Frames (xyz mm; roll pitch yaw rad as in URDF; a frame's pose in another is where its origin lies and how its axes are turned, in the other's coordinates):
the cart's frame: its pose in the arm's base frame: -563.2 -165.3 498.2 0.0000 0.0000 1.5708
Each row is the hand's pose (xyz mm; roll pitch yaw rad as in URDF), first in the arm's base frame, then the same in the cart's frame.
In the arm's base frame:
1: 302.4 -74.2 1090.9 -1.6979 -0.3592 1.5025
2: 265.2 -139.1 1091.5 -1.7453 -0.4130 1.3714
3: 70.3 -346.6 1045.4 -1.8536 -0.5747 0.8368
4: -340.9 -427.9 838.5 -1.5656 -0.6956 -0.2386
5: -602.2 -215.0 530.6 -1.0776 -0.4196 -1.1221
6: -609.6 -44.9 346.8 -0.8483 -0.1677 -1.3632
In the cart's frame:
1: 91.1 -865.6 592.7 -1.6979 -0.3592 -0.0683
2: 26.2 -828.4 593.3 -1.7453 -0.4130 -0.1994
3: -181.3 -633.5 547.2 -1.8536 -0.5747 -0.7340
4: -262.6 -222.3 340.3 -1.5656 -0.6956 -1.8094
5: -49.7 39.0 32.4 -1.0776 -0.4196 -2.6929
6: 120.4 46.4 -151.4 -0.8483 -0.1677 -2.9340

